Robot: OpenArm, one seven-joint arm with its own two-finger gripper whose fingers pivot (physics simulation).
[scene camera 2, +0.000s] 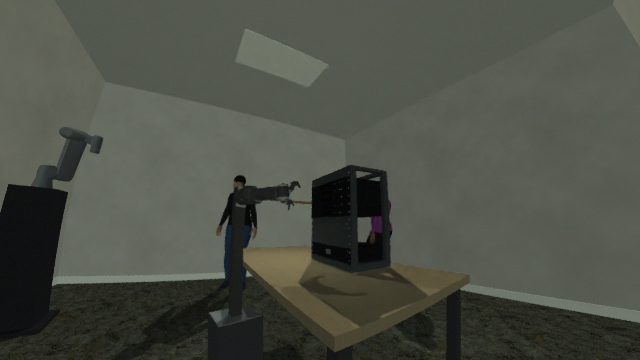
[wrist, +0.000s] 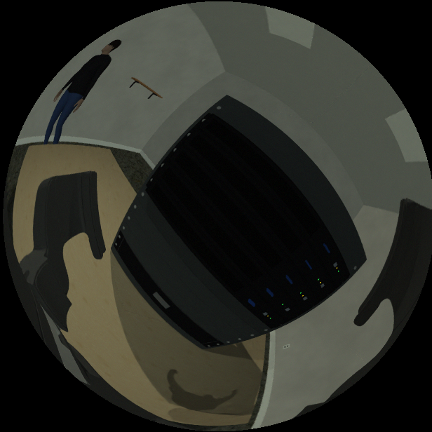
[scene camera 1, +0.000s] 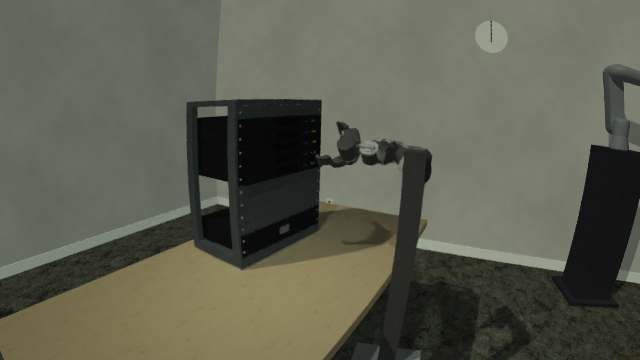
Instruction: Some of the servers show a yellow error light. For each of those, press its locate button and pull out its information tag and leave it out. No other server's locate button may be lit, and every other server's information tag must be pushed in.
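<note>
A dark rack (scene camera 1: 233, 175) (scene camera 2: 354, 220) (wrist: 295, 160) holds several black servers (scene camera 1: 270, 150) (scene camera 2: 332, 195) in its upper part. In the wrist view each server end has a blue mark, the top one (wrist: 326, 248) and the bottom one (wrist: 251, 302) among them, plus a small grey square and tiny lights. Yellow specks show beside green ones on several servers; the second lowest shows a green light (wrist: 282, 304) and no yellow I can make out. Whether the tags are out or any locate button is lit is too small to tell. My gripper (scene camera 1: 329, 142) (scene camera 2: 295, 195) (wrist: 205, 244) is open and empty before the rack's front.
The rack stands on a wooden table (scene camera 1: 175, 300) (scene camera 2: 280, 270) (wrist: 125, 360). A person in black (scene camera 2: 230, 215) (wrist: 90, 70) stands beyond the table, and one in purple (scene camera 2: 378, 225) is behind the rack. Another grey arm (scene camera 1: 616, 100) (scene camera 2: 70, 155) stands on a black pedestal (scene camera 1: 600, 220) (scene camera 2: 30, 255).
</note>
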